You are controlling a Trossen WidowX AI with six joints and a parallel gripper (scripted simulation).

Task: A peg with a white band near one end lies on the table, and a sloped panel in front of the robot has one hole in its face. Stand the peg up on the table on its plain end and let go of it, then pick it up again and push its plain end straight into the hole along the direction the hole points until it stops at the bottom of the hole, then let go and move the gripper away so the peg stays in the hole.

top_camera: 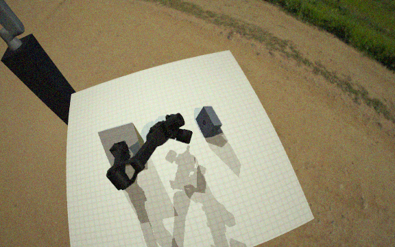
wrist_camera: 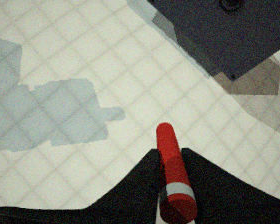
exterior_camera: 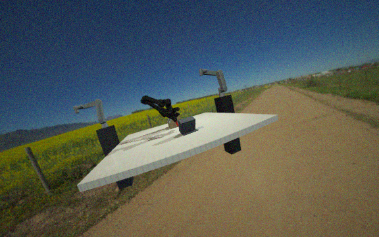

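The sloped panel block lies 160 mm ahead of my gripper tip, 50 mm to the left of it and 30 mm below it. Also, from my gripper tip: red peg (10 mm behind, 10 mm above).
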